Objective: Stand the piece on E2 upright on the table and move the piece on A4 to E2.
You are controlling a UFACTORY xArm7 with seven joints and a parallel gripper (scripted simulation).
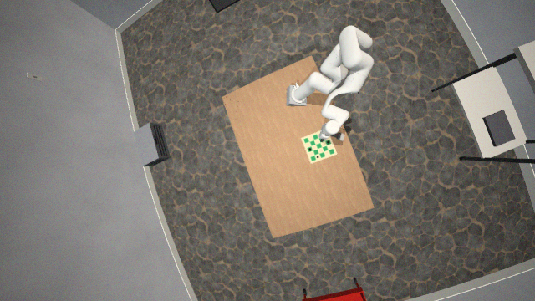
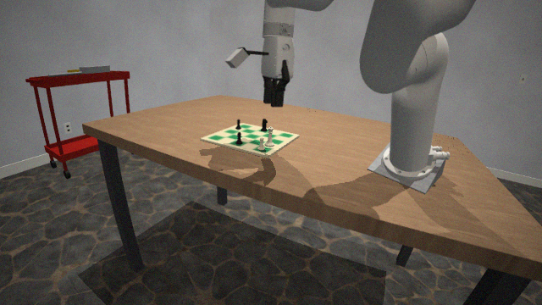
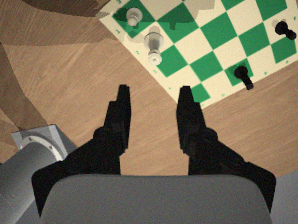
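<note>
The white piece lies 10 cm below my hand. The rest, counted from my hand: black piece: 7 cm ahead, 12 cm to the right, 11 cm below; white pawn: 1 cm ahead, 4 cm to the left, 12 cm below; cream chessboard: 7 cm ahead, 4 cm to the right, 13 cm below.
</note>
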